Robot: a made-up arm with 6 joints.
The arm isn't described. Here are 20 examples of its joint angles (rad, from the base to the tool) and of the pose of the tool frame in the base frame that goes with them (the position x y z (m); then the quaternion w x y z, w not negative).
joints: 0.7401 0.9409 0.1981 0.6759 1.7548 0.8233
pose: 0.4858 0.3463 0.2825 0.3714 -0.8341 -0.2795 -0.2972
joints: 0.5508 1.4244 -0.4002 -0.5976 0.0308 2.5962
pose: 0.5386 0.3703 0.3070 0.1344 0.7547 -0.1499 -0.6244
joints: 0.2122 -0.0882 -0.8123 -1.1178 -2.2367 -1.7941
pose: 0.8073 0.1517 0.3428 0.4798 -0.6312 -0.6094 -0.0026
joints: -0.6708 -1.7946 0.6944 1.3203 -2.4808 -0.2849
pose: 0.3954 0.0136 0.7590 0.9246 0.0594 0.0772 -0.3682
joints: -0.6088 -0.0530 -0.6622 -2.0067 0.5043 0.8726
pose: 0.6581 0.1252 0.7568 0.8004 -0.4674 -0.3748 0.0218
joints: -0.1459 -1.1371 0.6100 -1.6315 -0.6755 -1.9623
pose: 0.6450 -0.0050 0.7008 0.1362 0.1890 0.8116 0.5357
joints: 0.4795 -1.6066 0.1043 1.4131 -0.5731 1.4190
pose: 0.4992 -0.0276 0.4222 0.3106 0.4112 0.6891 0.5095
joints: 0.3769 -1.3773 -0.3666 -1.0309 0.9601 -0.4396
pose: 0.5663 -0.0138 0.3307 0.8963 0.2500 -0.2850 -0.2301
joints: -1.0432 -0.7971 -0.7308 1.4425 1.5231 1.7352
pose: 0.2342 0.0430 0.7731 0.3944 0.3263 -0.0189 0.8588
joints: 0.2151 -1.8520 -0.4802 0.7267 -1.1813 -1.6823
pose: 0.4950 -0.0390 0.3917 0.5810 0.0049 0.0422 -0.8128
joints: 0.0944 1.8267 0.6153 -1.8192 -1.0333 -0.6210
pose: 0.3146 0.5019 0.5690 0.9159 0.3938 0.0173 0.0757
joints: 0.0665 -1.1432 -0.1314 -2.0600 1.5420 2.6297
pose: 0.5371 -0.1041 0.4573 0.4489 -0.6807 0.5409 -0.2063
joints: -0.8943 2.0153 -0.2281 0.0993 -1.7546 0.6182
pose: 0.2610 0.2992 0.5937 0.3380 -0.9049 -0.2585 0.0050
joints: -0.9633 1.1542 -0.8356 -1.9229 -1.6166 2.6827
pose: 0.3733 0.4477 0.7338 0.8471 -0.1914 0.3303 -0.3696
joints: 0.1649 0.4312 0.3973 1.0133 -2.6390 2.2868
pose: 0.5867 0.3845 0.5771 0.2491 0.8622 -0.4222 0.1281
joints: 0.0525 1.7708 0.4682 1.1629 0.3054 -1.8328
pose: 0.3037 0.4411 0.5554 0.4223 0.0917 0.9018 -0.0041
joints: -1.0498 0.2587 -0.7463 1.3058 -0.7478 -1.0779
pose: 0.3654 0.2722 0.8499 0.9861 -0.0733 0.1480 0.0157
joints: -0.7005 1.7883 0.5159 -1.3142 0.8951 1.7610
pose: 0.2516 0.4132 0.5206 0.1865 -0.4264 -0.1492 0.8725
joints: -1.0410 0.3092 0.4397 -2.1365 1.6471 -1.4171
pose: 0.3302 0.3208 0.9113 0.2653 -0.4366 0.4435 -0.7364
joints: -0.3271 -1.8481 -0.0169 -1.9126 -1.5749 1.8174
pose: 0.5066 -0.1092 0.5880 0.0394 -0.7465 -0.2576 0.6122
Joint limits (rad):
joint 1: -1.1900..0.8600
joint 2: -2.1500..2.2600
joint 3: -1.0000..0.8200
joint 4: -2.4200..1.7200
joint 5: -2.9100..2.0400
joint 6: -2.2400..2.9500
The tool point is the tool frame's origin. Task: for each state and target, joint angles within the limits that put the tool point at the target. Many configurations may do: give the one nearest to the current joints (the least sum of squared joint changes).
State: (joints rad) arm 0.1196 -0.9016 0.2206 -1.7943 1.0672 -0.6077
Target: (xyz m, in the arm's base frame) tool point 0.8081 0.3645 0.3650
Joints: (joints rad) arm 0.3710 0.0234 0.8200 -1.8309 0.3852 -0.0151
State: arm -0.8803 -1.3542 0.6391 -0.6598 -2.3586 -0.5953
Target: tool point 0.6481 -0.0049 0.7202
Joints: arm -0.4431 -1.1905 0.5470 -0.6179 -2.3682 -0.5495
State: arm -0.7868 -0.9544 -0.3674 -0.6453 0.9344 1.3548
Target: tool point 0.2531 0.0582 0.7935
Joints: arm -1.1900 -0.6851 -0.6829 0.2382 0.4611 1.2697
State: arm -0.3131 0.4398 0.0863 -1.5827 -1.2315 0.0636
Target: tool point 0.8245 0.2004 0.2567
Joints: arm 0.4091 -0.3494 0.5587 -1.7192 -1.1513 -0.1024
